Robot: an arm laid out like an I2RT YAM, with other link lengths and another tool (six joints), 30 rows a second.
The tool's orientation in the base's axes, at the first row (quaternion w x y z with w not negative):
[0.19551, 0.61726, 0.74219, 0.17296]
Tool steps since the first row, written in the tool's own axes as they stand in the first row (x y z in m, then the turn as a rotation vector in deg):
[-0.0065, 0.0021, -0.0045, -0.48, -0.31, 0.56]
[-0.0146, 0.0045, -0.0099, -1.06, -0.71, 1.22]
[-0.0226, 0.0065, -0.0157, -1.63, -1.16, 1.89]
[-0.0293, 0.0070, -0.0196, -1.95, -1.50, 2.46]
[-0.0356, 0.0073, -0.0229, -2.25, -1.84, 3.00]
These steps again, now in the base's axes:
[0.0006, -0.0061, 0.0054, 0.10, -0.52, -0.60]
[0.0012, -0.0137, 0.0119, 0.18, -1.15, -1.33]
[0.0013, -0.0213, 0.0185, 0.23, -1.78, -2.09]
[0.0008, -0.0279, 0.0227, 0.28, -2.15, -2.72]
[0.0004, -0.0341, 0.0261, 0.31, -2.50, -3.34]

